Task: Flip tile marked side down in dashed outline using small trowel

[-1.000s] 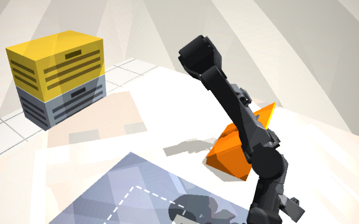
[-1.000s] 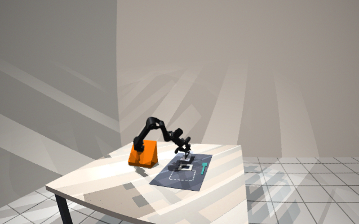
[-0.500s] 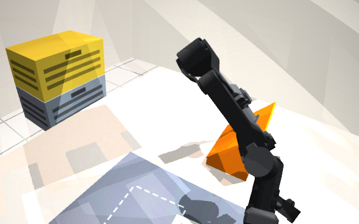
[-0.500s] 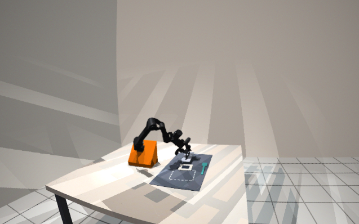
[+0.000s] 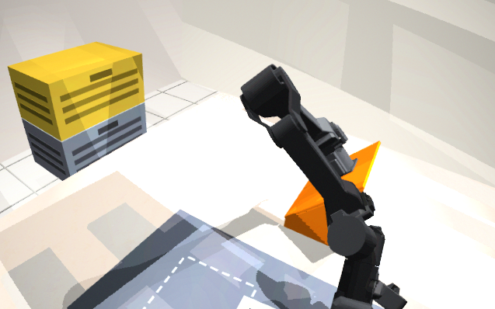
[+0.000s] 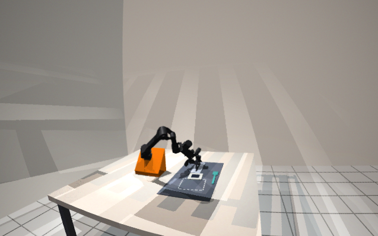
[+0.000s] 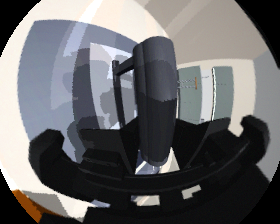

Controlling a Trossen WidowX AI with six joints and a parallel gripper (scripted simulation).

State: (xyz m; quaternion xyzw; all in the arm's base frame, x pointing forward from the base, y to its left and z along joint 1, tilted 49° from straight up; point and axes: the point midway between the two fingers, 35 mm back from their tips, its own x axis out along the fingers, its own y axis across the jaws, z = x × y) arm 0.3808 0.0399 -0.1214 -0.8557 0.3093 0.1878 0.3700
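My gripper tip is now 14 cm to the left of the white tile, 5 cm above it and 1 cm past it. Also, from my gripper tip: teal trowel 13 cm ahead, 11 cm to the right, 5 cm below; grey mat 13 cm to the right, 8 cm below, 1 cm behind.
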